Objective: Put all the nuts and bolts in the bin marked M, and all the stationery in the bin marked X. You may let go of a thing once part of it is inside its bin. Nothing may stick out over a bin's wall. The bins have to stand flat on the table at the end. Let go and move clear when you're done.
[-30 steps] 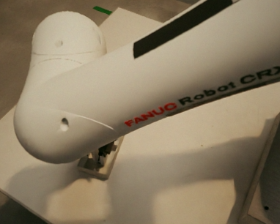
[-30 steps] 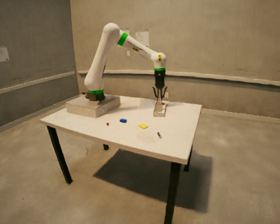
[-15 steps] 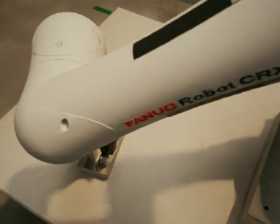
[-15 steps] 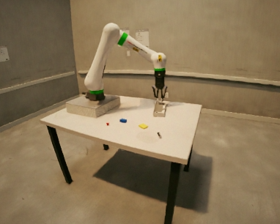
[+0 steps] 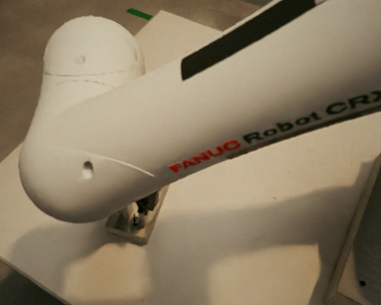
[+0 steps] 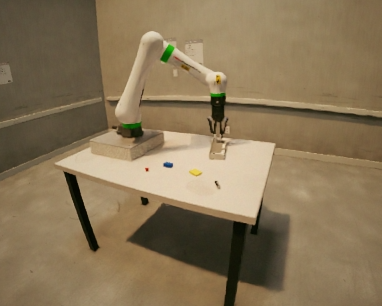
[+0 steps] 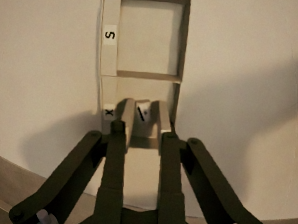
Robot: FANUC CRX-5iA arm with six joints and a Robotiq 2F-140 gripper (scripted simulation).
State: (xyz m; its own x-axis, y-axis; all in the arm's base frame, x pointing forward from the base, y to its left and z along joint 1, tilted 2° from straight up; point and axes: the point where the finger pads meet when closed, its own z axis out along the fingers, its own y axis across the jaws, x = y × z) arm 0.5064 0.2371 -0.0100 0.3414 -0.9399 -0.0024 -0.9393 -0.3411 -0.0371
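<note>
The grey item is 10 mm to the left of my hand and 30 mm below it. The rest, counted from my hand: yellow pad (60 mm ahead, 380 mm to the right, 50 mm below); pale bin (40 mm ahead, 80 mm to the right, 30 mm below); black nut (50 mm ahead, 160 mm to the right, 40 mm below).
</note>
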